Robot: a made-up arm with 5 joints.
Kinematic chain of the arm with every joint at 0, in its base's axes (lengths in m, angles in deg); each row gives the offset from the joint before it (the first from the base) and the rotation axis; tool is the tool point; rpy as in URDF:
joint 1: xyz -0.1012 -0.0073 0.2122 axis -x
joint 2: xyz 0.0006 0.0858 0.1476 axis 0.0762 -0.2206 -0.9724
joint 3: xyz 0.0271 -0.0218 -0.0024 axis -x
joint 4: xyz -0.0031 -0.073 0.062 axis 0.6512 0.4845 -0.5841
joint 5: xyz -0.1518 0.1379 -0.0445 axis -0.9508 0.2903 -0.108
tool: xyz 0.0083 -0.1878 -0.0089 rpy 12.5 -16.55 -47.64
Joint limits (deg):
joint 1: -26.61..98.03
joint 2: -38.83..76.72
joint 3: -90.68..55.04
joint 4: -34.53..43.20
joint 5: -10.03..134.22
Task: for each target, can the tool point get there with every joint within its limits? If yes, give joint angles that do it. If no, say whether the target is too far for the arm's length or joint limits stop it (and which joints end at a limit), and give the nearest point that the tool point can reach.
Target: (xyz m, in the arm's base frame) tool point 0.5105 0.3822 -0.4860
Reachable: no: too far | nearest point 0.0840 0.2075 -0.0739 | short by 0.618 m
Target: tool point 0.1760 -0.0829 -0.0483
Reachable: no: joint limits stop it (at a limit: joint 1, joint 2, joint 3, joint 5) | nearest point 0.0402 0.0650 -0.0146 | short by 0.204 m
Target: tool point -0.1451 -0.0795 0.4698
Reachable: yes | joints 6.05 -24.11 -28.40 -6.13 50.03
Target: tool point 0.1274 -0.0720 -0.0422
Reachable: no: joint limits stop it (at a limit: joint 1, joint 2, joint 3, joint 5) | nearest point 0.0268 0.0544 -0.0188 | short by 0.163 m
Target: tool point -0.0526 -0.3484 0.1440
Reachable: no: joint limits stop it (at a limit: joint 1, joint 3, joint 4) | nearest point -0.0686 -0.2569 0.2430 | short by 0.136 m
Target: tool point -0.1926 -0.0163 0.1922
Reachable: yes | joints 59.21 2.92 -73.44 -25.03 1.90
